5 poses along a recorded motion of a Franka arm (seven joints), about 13 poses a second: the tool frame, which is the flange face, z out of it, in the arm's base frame.
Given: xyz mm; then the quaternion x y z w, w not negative.
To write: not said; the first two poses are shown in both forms.
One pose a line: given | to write
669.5 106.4 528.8 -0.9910 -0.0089 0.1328 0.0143 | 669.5 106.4 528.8 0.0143 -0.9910 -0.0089 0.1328
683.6 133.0 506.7 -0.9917 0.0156 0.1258 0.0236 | 683.6 133.0 506.7 0.0236 -0.9917 0.0156 0.1258
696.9 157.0 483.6 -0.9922 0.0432 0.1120 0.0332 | 696.9 157.0 483.6 0.0332 -0.9922 0.0432 0.1120
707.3 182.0 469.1 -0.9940 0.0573 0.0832 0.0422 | 707.3 182.0 469.1 0.0422 -0.9940 0.0573 0.0832
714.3 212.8 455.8 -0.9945 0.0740 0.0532 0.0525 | 714.3 212.8 455.8 0.0525 -0.9945 0.0740 0.0532
